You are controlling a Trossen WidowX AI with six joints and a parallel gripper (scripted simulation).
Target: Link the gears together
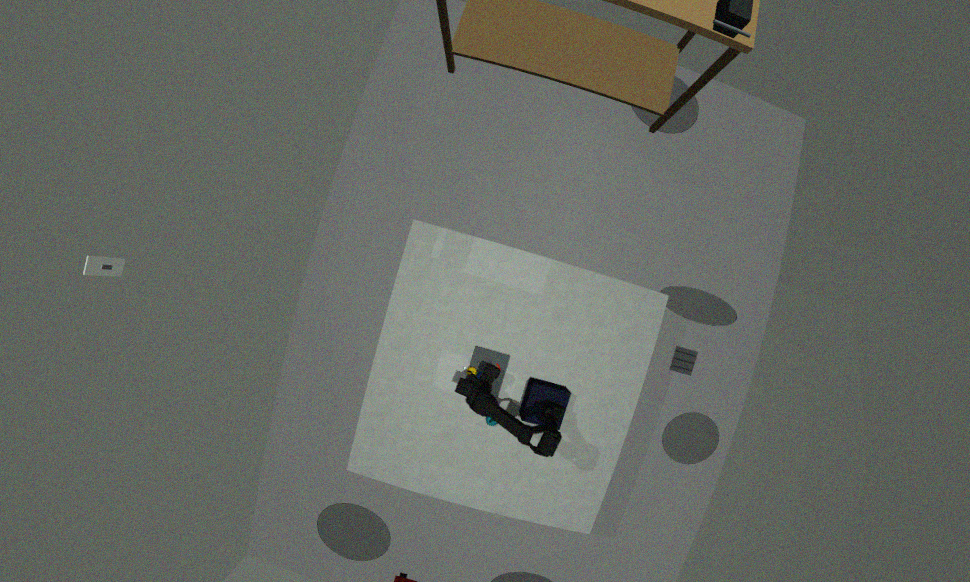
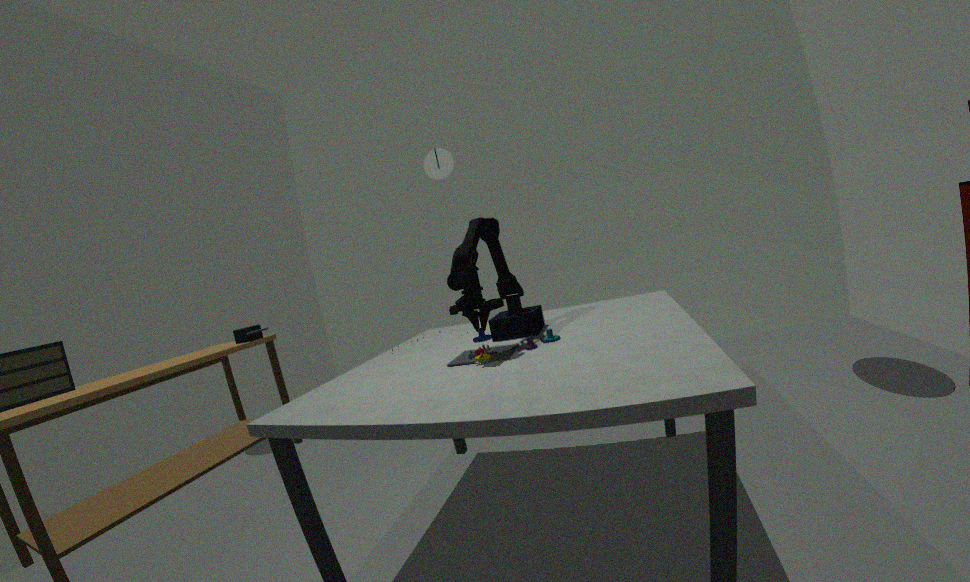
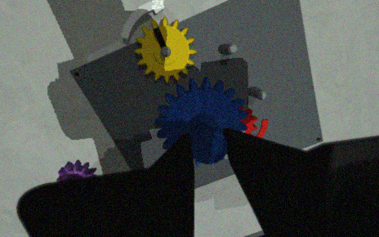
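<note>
Right now the red gear is 40 mm behind my gripper tip, 30 mm to the right of it and 70 mm below it. Also, from my gripper tip: purple gear: 30 mm behind, 150 mm to the left, 70 mm below; then yellow gear: 50 mm ahead, 10 mm to the left, 70 mm below; then blue gear: 10 mm below.
</note>
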